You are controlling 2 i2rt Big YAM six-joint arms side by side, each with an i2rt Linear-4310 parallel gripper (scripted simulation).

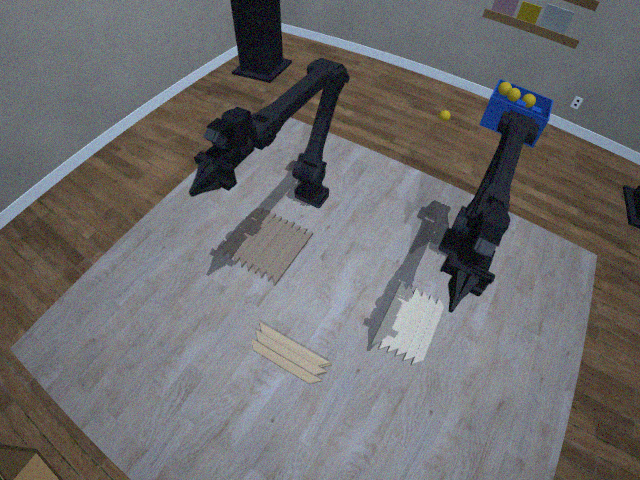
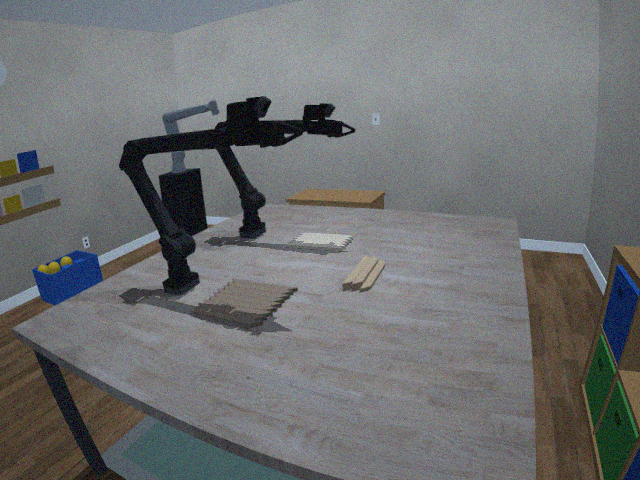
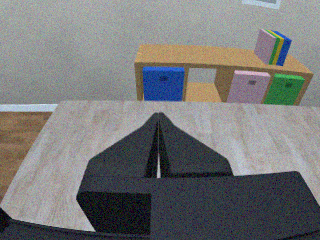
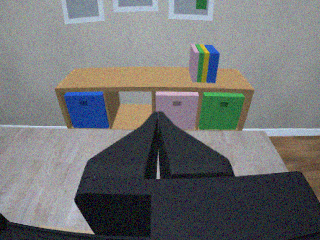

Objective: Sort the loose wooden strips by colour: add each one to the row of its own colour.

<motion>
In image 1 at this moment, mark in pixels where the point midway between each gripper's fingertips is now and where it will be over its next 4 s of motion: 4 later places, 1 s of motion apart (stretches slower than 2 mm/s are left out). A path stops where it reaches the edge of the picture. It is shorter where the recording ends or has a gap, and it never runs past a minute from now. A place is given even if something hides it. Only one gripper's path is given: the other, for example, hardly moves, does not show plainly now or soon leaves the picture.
My left gripper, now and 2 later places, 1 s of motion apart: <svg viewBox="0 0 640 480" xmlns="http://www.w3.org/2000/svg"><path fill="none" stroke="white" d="M450 311L462 296L462 298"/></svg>
</motion>
